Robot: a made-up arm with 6 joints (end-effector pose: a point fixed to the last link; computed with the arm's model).
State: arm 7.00 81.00 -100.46 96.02 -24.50 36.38
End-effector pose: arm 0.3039 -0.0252 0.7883 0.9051 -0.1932 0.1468 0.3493
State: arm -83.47 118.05 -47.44 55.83 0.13 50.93
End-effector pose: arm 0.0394 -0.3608 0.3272 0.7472 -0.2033 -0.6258 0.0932
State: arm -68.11 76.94 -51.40 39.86 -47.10 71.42
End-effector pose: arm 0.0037 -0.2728 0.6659 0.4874 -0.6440 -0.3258 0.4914
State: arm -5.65 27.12 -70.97 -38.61 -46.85 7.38
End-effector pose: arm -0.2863 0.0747 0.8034 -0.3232 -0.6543 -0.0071 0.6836
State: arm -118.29 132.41 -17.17 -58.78 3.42 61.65
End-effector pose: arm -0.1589 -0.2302 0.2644 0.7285 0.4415 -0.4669 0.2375
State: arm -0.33 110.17 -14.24 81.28 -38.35 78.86
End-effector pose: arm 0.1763 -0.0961 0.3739 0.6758 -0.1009 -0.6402 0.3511
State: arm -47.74 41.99 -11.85 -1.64 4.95 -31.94
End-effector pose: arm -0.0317 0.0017 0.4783 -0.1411 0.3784 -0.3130 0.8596
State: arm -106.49 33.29 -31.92 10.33 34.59 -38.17
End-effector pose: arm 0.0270 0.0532 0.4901 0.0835 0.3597 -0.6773 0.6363
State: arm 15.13 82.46 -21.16 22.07 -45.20 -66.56
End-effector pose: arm 0.2403 0.0025 0.5701 -0.4537 0.1406 0.0253 0.8796
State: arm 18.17 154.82 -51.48 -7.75 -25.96 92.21
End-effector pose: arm 0.4204 0.1010 0.0754 0.4921 0.5612 -0.2654 0.6104
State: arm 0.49 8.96 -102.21 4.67 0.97 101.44
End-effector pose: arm -0.4356 -0.0392 0.7148 0.5030 -0.4309 0.6244 0.4142
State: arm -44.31 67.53 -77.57 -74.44 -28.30 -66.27
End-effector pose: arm 0.1834 -0.0590 0.8032 -0.9381 0.0889 -0.2456 0.2276
